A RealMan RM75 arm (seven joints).
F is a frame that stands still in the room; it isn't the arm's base.
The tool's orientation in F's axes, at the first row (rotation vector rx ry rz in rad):
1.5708 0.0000 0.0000
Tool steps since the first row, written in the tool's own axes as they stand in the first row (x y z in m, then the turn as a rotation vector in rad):
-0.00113 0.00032 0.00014 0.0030 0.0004 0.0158
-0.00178 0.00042 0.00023 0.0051 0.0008 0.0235
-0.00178 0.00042 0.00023 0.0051 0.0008 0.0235
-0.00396 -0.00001 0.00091 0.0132 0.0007 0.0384
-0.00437 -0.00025 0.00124 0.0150 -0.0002 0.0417
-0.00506 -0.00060 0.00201 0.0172 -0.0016 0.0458
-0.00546 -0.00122 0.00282 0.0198 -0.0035 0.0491
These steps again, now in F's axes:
-0.00113 -0.00014 0.00032 0.0030 -0.0158 0.0004
-0.00178 -0.00023 0.00042 0.0051 -0.0235 0.0008
-0.00178 -0.00023 0.00042 0.0051 -0.0235 0.0008
-0.00396 -0.00091 -0.00001 0.0132 -0.0384 0.0007
-0.00437 -0.00124 -0.00025 0.0150 -0.0417 -0.0002
-0.00506 -0.00201 -0.00060 0.0172 -0.0458 -0.0016
-0.00546 -0.00282 -0.00122 0.0198 -0.0491 -0.0035

